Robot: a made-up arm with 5 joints. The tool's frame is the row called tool. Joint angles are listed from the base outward.
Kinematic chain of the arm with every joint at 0, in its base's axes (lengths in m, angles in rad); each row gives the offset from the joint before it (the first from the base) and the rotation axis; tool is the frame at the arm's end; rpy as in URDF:
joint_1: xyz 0.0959 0 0.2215 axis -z
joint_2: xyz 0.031 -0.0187 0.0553 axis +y
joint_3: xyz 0.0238 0 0.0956 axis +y
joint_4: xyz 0.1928 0 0.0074 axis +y
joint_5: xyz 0.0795 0.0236 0 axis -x
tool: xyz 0 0 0 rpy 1.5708 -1.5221 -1.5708
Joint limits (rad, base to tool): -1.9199..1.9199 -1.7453..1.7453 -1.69..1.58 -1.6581..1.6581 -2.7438..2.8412
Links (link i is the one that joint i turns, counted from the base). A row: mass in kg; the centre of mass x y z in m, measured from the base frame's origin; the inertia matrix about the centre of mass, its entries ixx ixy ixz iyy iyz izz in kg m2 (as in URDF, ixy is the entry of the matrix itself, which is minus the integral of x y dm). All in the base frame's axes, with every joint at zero. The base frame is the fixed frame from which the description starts. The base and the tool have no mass.
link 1: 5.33; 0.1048 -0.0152 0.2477; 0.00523 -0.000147 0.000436 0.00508 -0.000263 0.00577
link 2: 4.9; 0.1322 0.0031 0.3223; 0.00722 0 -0.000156 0.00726 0 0.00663
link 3: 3.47; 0.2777 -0.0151 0.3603; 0.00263 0 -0.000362 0.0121 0 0.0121
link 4: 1.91; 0.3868 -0.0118 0.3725; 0.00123 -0.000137 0 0.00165 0 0.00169
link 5: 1.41; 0.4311 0.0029 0.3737; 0.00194 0 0 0.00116 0 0.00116
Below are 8 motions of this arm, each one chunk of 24 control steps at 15 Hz.
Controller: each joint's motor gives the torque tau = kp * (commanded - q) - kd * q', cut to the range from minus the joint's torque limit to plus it. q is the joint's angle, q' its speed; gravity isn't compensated. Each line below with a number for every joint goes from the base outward.
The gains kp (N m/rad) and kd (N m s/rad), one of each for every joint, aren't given. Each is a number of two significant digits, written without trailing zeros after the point. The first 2 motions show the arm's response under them.
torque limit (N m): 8.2 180 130 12 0.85
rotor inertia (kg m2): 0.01 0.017 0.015 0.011 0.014
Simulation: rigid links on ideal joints. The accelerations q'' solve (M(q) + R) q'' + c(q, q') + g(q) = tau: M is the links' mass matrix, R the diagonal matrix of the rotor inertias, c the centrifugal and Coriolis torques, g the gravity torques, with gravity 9.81 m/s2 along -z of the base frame. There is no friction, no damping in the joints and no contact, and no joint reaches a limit. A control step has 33 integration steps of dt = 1/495 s. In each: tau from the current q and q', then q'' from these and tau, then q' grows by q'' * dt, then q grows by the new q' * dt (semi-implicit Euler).
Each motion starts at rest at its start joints. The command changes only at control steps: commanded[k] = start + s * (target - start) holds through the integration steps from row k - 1 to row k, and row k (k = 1, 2, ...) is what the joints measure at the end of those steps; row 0 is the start. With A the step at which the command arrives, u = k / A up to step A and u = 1 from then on. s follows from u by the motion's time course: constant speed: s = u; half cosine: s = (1 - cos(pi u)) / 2; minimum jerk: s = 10 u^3 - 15 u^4 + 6 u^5; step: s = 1 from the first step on.
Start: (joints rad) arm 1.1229 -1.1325 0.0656 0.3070 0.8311
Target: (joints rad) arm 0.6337 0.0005 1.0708 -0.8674 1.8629
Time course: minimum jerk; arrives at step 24
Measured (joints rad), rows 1 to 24:
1: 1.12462 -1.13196 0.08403 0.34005 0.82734
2: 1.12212 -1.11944 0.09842 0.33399 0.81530
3: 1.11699 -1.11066 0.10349 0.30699 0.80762
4: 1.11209 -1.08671 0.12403 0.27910 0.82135
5: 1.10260 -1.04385 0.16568 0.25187 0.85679
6: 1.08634 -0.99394 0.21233 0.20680 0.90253
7: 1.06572 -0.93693 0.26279 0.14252 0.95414
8: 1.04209 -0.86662 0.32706 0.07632 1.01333
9: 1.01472 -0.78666 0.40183 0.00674 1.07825
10: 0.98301 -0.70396 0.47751 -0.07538 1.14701
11: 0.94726 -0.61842 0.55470 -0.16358 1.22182
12: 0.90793 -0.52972 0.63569 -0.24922 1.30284
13: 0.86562 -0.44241 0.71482 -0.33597 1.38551
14: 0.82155 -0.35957 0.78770 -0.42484 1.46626
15: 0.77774 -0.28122 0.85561 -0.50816 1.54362
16: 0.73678 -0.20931 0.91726 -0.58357 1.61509
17: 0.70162 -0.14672 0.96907 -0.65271 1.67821
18: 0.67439 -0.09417 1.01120 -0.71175 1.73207
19: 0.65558 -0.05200 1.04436 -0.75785 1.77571
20: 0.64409 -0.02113 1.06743 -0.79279 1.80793
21: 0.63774 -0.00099 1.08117 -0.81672 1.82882
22: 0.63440 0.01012 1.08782 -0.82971 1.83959
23: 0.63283 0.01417 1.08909 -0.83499 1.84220
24: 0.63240 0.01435 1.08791 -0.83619 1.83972
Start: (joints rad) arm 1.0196 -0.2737 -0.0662 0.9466 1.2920
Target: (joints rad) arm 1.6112 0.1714 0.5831 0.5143 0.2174
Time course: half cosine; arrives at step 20
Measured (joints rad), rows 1 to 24:
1: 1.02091 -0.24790 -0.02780 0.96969 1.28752
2: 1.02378 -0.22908 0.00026 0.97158 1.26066
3: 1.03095 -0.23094 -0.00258 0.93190 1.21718
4: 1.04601 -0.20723 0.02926 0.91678 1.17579
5: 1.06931 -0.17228 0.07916 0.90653 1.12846
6: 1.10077 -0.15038 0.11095 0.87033 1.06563
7: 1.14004 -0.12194 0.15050 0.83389 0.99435
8: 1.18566 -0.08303 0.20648 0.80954 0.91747
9: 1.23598 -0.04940 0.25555 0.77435 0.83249
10: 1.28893 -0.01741 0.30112 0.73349 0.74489
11: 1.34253 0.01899 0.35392 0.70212 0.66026
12: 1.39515 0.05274 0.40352 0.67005 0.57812
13: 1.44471 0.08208 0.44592 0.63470 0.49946
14: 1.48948 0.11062 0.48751 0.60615 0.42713
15: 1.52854 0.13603 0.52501 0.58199 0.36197
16: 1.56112 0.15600 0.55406 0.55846 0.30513
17: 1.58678 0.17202 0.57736 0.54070 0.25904
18: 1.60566 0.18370 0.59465 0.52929 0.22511
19: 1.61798 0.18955 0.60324 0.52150 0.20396
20: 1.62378 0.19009 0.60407 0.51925 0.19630
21: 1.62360 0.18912 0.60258 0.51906 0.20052
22: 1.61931 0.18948 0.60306 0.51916 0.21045
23: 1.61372 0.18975 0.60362 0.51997 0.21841
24: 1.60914 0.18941 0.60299 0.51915 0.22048
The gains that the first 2 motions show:
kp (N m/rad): 27 610 380 61 2.6
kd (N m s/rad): 1.7 4.7 3.6 0.41 0.1
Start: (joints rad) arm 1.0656 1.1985 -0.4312 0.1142 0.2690
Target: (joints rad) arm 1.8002 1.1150 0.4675 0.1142 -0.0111
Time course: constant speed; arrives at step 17
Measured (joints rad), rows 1 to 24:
1: 1.06904 1.22175 -0.36096 0.11946 0.26718
2: 1.08664 1.24169 -0.27572 0.17000 0.24797
3: 1.12475 1.21723 -0.24601 0.13875 0.21072
4: 1.17614 1.19519 -0.21617 0.10729 0.18187
5: 1.23807 1.20543 -0.14579 0.13387 0.17153
6: 1.30887 1.20831 -0.08159 0.14923 0.16506
7: 1.37546 1.18978 -0.04654 0.12390 0.15320
8: 1.42828 1.18094 -0.00007 0.11701 0.14002
9: 1.46968 1.18520 0.06487 0.13456 0.12520
10: 1.50410 1.17900 0.11674 0.13299 0.10528
11: 1.53457 1.16652 0.15856 0.11795 0.08465
12: 1.56618 1.16296 0.21268 0.12097 0.06841
13: 1.60497 1.16091 0.27011 0.12777 0.05462
14: 1.65075 1.15226 0.31767 0.12017 0.04026
15: 1.69827 1.14491 0.36649 0.11510 0.02544
16: 1.74498 1.14155 0.42189 0.11928 0.01001
17: 1.78995 1.13577 0.47390 0.11804 -0.00695
18: 1.81939 1.13041 0.47026 0.11255 -0.02220
19: 1.82248 1.12222 0.45666 0.09435 -0.02699
20: 1.81046 1.12792 0.46537 0.10709 -0.01980
21: 1.79968 1.13079 0.47073 0.11444 -0.00982
22: 1.79598 1.12590 0.46268 0.10219 -0.00375
23: 1.79586 1.12595 0.46244 0.10271 -0.00235
24: 1.79778 1.12923 0.46795 0.11063 -0.00514

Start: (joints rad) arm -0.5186 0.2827 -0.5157 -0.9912 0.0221
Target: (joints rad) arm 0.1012 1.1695 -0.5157 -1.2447 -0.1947
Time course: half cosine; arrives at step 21
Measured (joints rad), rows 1 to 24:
1: -0.51770 0.31341 -0.48689 -0.98736 0.02262
2: -0.51541 0.34812 -0.46366 -0.95142 0.01805
3: -0.51005 0.35907 -0.47790 -0.98590 0.00621
4: -0.49877 0.38175 -0.49066 -1.01570 -0.00449
5: -0.48014 0.43737 -0.47593 -1.00492 -0.01213
6: -0.45429 0.49722 -0.46313 -1.00485 -0.02267
7: -0.42075 0.54496 -0.47114 -1.03400 -0.03771
8: -0.37965 0.60041 -0.47710 -1.05868 -0.05338
9: -0.33249 0.67204 -0.46896 -1.06360 -0.06825
10: -0.28077 0.74231 -0.46397 -1.07567 -0.08402
11: -0.22571 0.80369 -0.46991 -1.10226 -0.10059
12: -0.16908 0.86697 -0.47342 -1.12299 -0.11613
13: -0.11280 0.93396 -0.47012 -1.13355 -0.13036
14: -0.05857 0.99396 -0.47012 -1.14857 -0.14413
15: -0.00830 1.04441 -0.47532 -1.16850 -0.15721
16: 0.03616 1.09111 -0.47800 -1.18225 -0.16873
17: 0.07347 1.13297 -0.47777 -1.19019 -0.17848
18: 0.10272 1.16411 -0.48014 -1.19962 -0.18660
19: 0.12330 1.18466 -0.48440 -1.20869 -0.19278
20: 0.13515 1.19762 -0.48660 -1.21217 -0.19666
21: 0.13875 1.20157 -0.48779 -1.21183 -0.19826
22: 0.13513 1.19930 -0.49031 -1.21426 -0.19796
23: 0.12607 1.19856 -0.49119 -1.21575 -0.19680
24: 0.11409 1.20025 -0.48939 -1.21303 -0.19623

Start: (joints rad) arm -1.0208 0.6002 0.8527 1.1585 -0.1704
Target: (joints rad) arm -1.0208 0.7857 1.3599 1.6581 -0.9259
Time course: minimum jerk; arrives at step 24
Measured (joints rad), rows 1 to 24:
1: -1.02104 0.61108 0.85257 1.11026 -0.16945
2: -1.02078 0.60951 0.85264 1.14093 -0.16792
3: -1.02117 0.61381 0.86141 1.13476 -0.17066
4: -1.02116 0.61681 0.87083 1.15156 -0.18110
5: -1.02133 0.62312 0.88741 1.16521 -0.20139
6: -1.02126 0.63055 0.90808 1.18741 -0.23170
7: -1.02115 0.63968 0.93332 1.21234 -0.27088
8: -1.02106 0.65041 0.96322 1.24270 -0.31733
9: -1.02090 0.66224 0.99636 1.27621 -0.36959
10: -1.02077 0.67504 1.03230 1.31265 -0.42645
11: -1.02064 0.68847 1.07006 1.35124 -0.48679
12: -1.02050 0.70211 1.10843 1.39056 -0.54928
13: -1.02040 0.71567 1.14653 1.42989 -0.61224
14: -1.02032 0.72875 1.18320 1.46791 -0.67374
15: -1.02027 0.74102 1.21747 1.50365 -0.73180
16: -1.02026 0.75215 1.24848 1.53611 -0.78467
17: -1.02027 0.76188 1.27544 1.56442 -0.83097
18: -1.02030 0.76999 1.29783 1.58798 -0.86976
19: -1.02035 0.77636 1.31531 1.60640 -0.90054
20: -1.02041 0.78097 1.32786 1.61960 -0.92318
21: -1.02048 0.78390 1.33579 1.62791 -0.93798
22: -1.02056 0.78541 1.33977 1.63204 -0.94569
23: -1.02064 0.78586 1.34089 1.63317 -0.94762
24: -1.02074 0.78582 1.34073 1.63299 -0.94574

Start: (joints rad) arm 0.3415 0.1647 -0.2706 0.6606 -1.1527
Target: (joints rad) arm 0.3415 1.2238 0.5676 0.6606 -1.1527
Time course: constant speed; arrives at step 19
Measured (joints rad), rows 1 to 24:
1: 0.34217 0.25709 -0.19314 0.64547 -1.15976
2: 0.34206 0.35067 -0.09223 0.72645 -1.15553
3: 0.34169 0.37433 -0.08973 0.67233 -1.12863
4: 0.34131 0.41276 -0.07224 0.64437 -1.12015
5: 0.34059 0.49623 0.00663 0.67985 -1.13501
6: 0.34019 0.55113 0.05319 0.68419 -1.14497
7: 0.34037 0.58789 0.06887 0.64886 -1.14807
8: 0.34022 0.64976 0.11914 0.65646 -1.15503
9: 0.34020 0.71292 0.17512 0.66968 -1.15743
10: 0.34094 0.75861 0.20455 0.65205 -1.15274
11: 0.34132 0.81133 0.24249 0.64500 -1.15223
12: 0.34118 0.87167 0.29367 0.65363 -1.15637
13: 0.34152 0.92335 0.33225 0.64767 -1.15911
14: 0.34166 0.97456 0.36853 0.63857 -1.16224
15: 0.34120 1.03122 0.41420 0.64166 -1.16657
16: 0.34130 1.08507 0.45612 0.64019 -1.16860
17: 0.34164 1.13700 0.49407 0.63365 -1.16920
18: 0.34150 1.19165 0.53679 0.63361 -1.17078
19: 0.34172 1.24585 0.57935 0.63346 -1.17232
20: 0.34686 1.23319 0.56331 0.65113 -1.16553
21: 0.34435 1.22270 0.54060 0.60921 -1.16397
22: 0.33905 1.23470 0.56206 0.64078 -1.17371
23: 0.34083 1.23458 0.56366 0.64379 -1.17575
24: 0.34235 1.22740 0.54948 0.62182 -1.17324

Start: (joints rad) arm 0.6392 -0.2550 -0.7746 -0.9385 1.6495
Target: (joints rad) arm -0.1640 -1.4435 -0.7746 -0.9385 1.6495
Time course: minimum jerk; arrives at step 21
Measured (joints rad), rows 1 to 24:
1: 0.64011 -0.24822 -0.76141 -0.95991 1.65455
2: 0.63630 -0.25114 -0.75564 -0.93605 1.66155
3: 0.62513 -0.27763 -0.76354 -0.94762 1.66123
4: 0.60713 -0.32063 -0.77457 -0.95747 1.65985
5: 0.57993 -0.37105 -0.77682 -0.95470 1.66197
6: 0.53882 -0.43592 -0.77789 -0.95226 1.66429
7: 0.48715 -0.52156 -0.78625 -0.95779 1.66436
8: 0.43329 -0.62034 -0.79610 -0.96593 1.66507
9: 0.37529 -0.72340 -0.80081 -0.96781 1.66917
10: 0.31194 -0.83024 -0.80348 -0.96761 1.67416
11: 0.24706 -0.94113 -0.80856 -0.97105 1.67712
12: 0.18266 -1.04990 -0.81360 -0.97545 1.67887
13: 0.11826 -1.14947 -0.81489 -0.97638 1.68086
14: 0.05409 -1.23785 -0.81388 -0.97553 1.68250
15: -0.00766 -1.31468 -0.81331 -0.97616 1.68291
16: -0.06402 -1.37701 -0.81235 -0.97717 1.68283
17: -0.11237 -1.42215 -0.80933 -0.97628 1.68304
18: -0.15037 -1.45109 -0.80529 -0.97449 1.68311
19: -0.17606 -1.46681 -0.80206 -0.97360 1.68250
20: -0.18865 -1.47216 -0.79963 -0.97302 1.68149
21: -0.18942 -1.47133 -0.79746 -0.97161 1.68045
22: -0.18204 -1.47049 -0.79648 -0.97043 1.67930
23: -0.17137 -1.47147 -0.79752 -0.97172 1.67861
24: -0.16166 -1.47214 -0.79829 -0.97258 1.67934

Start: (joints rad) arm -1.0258 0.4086 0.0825 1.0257 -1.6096
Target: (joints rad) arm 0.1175 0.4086 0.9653 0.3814 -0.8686
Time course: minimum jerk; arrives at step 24
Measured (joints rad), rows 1 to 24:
1: -1.02596 0.43825 0.11192 1.01228 -1.61242
2: -1.02492 0.43908 0.12291 1.03968 -1.60970
3: -1.02104 0.42665 0.11070 0.99509 -1.59900
4: -1.01189 0.43369 0.13796 1.00072 -1.59172
5: -0.99310 0.44052 0.17300 0.98440 -1.57462
6: -0.96130 0.43403 0.19705 0.94897 -1.54485
7: -0.91446 0.43644 0.24194 0.91760 -1.50919
8: -0.85033 0.44055 0.29884 0.88575 -1.46621
9: -0.77031 0.43786 0.35167 0.83733 -1.41538
10: -0.67841 0.43753 0.41330 0.78934 -1.36191
11: -0.57824 0.43892 0.48262 0.74403 -1.30624
12: -0.47583 0.43710 0.54873 0.69133 -1.24756
13: -0.37761 0.43544 0.61510 0.63972 -1.18857
14: -0.28672 0.43481 0.68207 0.59317 -1.13080
15: -0.20473 0.43278 0.74296 0.54656 -1.07510
16: -0.13191 0.43046 0.79776 0.50350 -1.02392
17: -0.06716 0.42877 0.84708 0.46761 -0.97913
18: -0.01034 0.42673 0.88772 0.43647 -0.94147
19: 0.03715 0.42462 0.91927 0.41106 -0.91176
20: 0.07395 0.42302 0.94287 0.39324 -0.89025
21: 0.09958 0.42157 0.95806 0.38130 -0.87631
22: 0.11467 0.42026 0.96574 0.37429 -0.86906
23: 0.12103 0.41943 0.96843 0.37191 -0.86728
24: 0.12146 0.41902 0.96843 0.37177 -0.86906

